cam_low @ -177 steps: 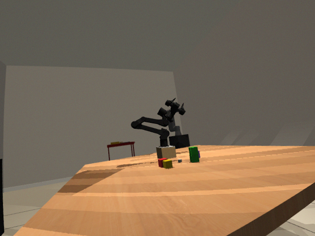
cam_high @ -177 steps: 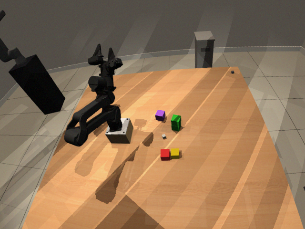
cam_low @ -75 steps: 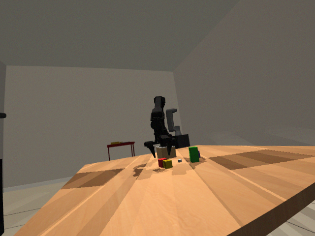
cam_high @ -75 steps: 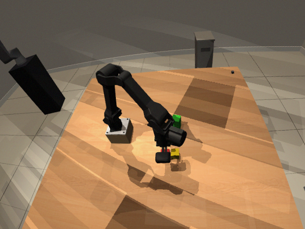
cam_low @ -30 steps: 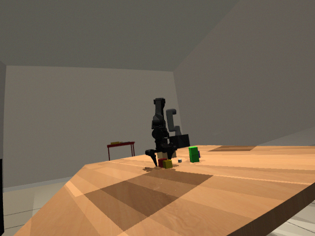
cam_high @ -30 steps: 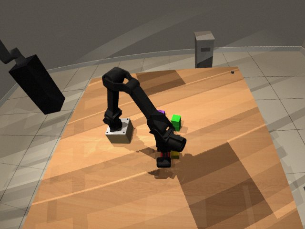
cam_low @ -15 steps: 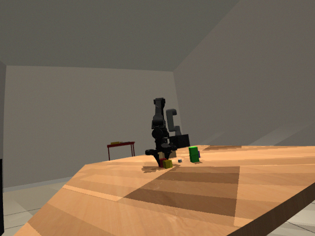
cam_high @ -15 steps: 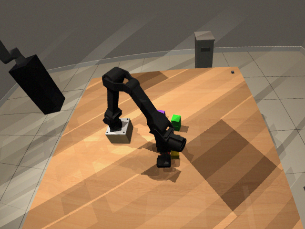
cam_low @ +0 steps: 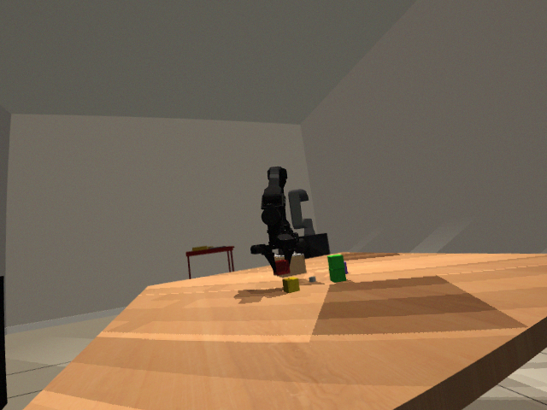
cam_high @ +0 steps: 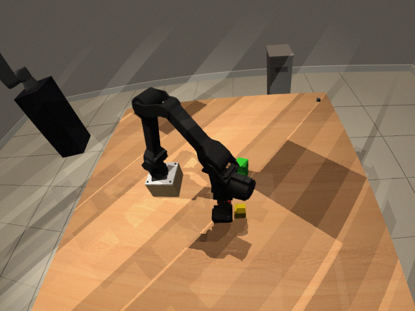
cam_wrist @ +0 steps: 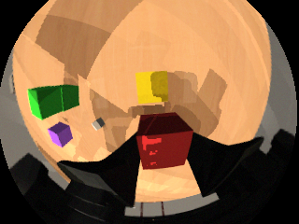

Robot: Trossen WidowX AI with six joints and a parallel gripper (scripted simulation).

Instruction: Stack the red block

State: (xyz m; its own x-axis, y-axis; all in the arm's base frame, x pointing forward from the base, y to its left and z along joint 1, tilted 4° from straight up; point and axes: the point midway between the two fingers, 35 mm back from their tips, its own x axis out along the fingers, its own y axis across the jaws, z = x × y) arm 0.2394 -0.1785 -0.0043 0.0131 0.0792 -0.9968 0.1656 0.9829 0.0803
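My gripper tip is 5 cm short of the yellow block and 4 cm above it. Also, from my gripper tip: small dark cube (63 cm ahead, 58 cm to the left, 5 cm below); purple block (1 cm ahead, 26 cm to the left, 4 cm below); red block (1 cm above).
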